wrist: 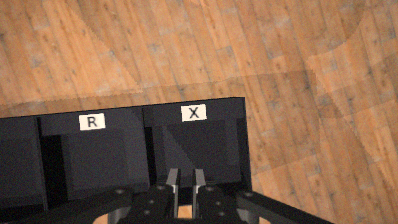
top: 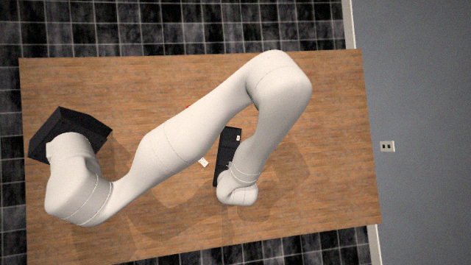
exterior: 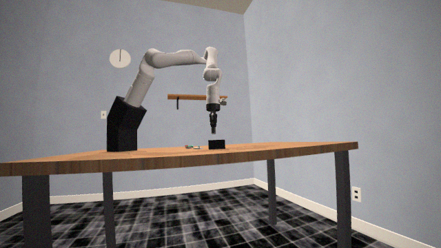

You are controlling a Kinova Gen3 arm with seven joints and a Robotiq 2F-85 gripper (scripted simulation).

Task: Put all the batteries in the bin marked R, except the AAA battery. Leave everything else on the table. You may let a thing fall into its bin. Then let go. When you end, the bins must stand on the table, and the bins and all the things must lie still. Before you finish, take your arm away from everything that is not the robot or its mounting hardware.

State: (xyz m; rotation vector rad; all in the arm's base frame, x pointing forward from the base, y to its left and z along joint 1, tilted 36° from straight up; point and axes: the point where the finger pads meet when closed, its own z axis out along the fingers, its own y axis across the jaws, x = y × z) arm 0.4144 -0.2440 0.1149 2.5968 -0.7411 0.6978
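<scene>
Now: hand 7 cm above the black bin, 6 cm to the right of it and 5 cm short of it. From my hand the other things lie so: tiny white thing: 18 cm to the left, 9 cm below, 7 cm behind; red battery: 23 cm to the left, 9 cm below, 5 cm behind; flat white item: 9 cm below, 8 cm to the left, 6 cm behind.
</scene>
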